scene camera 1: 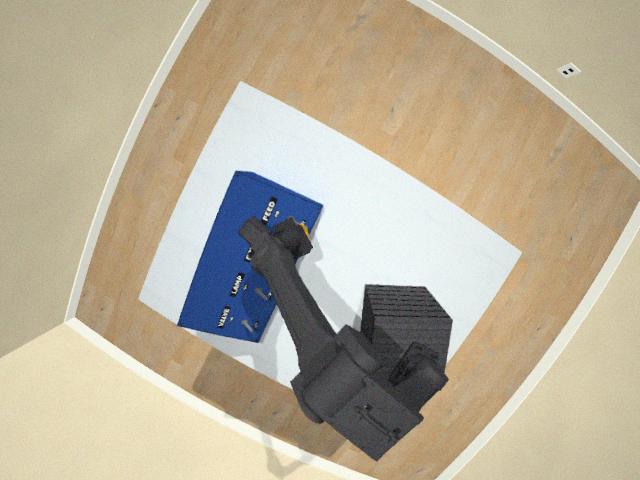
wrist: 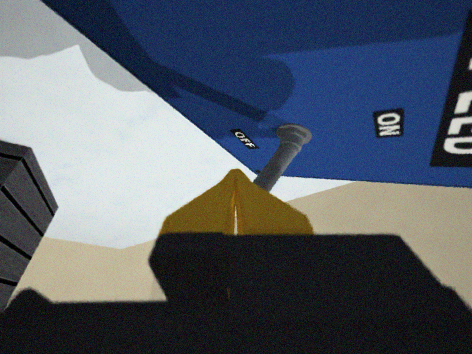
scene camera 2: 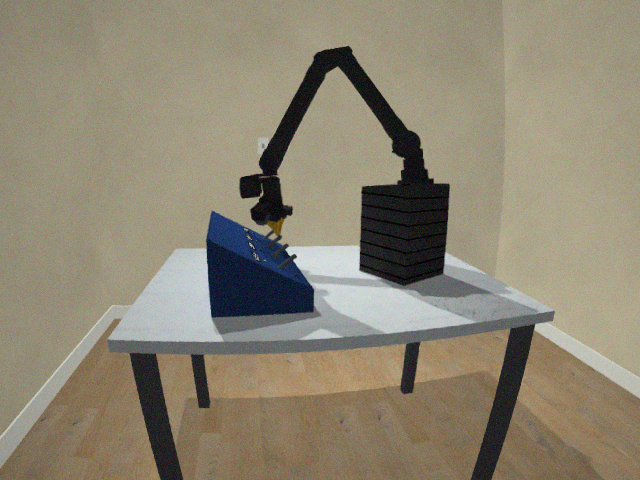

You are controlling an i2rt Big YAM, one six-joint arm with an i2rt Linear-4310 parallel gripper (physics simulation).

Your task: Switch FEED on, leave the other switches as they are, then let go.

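Frame: origin at the arm's base, x ahead, y left, z up, level; centimetres.
Seen in the pictures: gripper, fingertip midpoint: [scene camera 1: 304, 227] [wrist: 235, 176] [scene camera 2: 278, 235]; arm's base, link origin: [scene camera 1: 414, 365] [scene camera 2: 415, 184].
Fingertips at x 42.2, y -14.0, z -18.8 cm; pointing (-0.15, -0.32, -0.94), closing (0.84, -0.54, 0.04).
Observation:
Offsets run from my fingertips to a thing's top centre. "*": to the spot under its first point. Level surfaces: height alone.
A blue sloped switch box [scene camera 1: 217, 248] [scene camera 2: 258, 289] [wrist: 340, 80] stands on the table. Its FEED label {dx +10.9, dy +0.8, dz +2.6 cm} [scene camera 1: 269, 210] is at the far end. The grey FEED lever {dx +2.8, dy +0.1, dz +2.6 cm} [wrist: 281, 162] rises from its round base between the OFF mark {* dx +1.0, dy +0.1, dz -3.0 cm} [wrist: 244, 139] and the ON mark {* dx +8.6, dy +0.7, dz +1.0 cm} [wrist: 388, 123]; in the wrist view its shaft slants to the OFF side. My gripper [scene camera 1: 307, 231] [scene camera 2: 279, 234] [wrist: 235, 176] is shut and empty. Its yellow tips are close beside the lever on the OFF side, and hide the lever's end in the wrist view; contact cannot be told. The arm covers this lever in scene camera 1.
The LAMP lever {dx +0.8, dy +24.1, dz +2.5 cm} [scene camera 1: 262, 293] and the VALVE lever {dx -0.1, dy +36.0, dz +2.5 cm} [scene camera 1: 248, 325] stand along the same box. The DRIVE switch is mostly hidden under the arm in scene camera 1. A dark ribbed pedestal [scene camera 1: 408, 330] [scene camera 2: 403, 232] [wrist: 22, 200] carries the arm on the white table {dz -10.6 cm} [scene camera 1: 413, 217] [scene camera 2: 170, 289].

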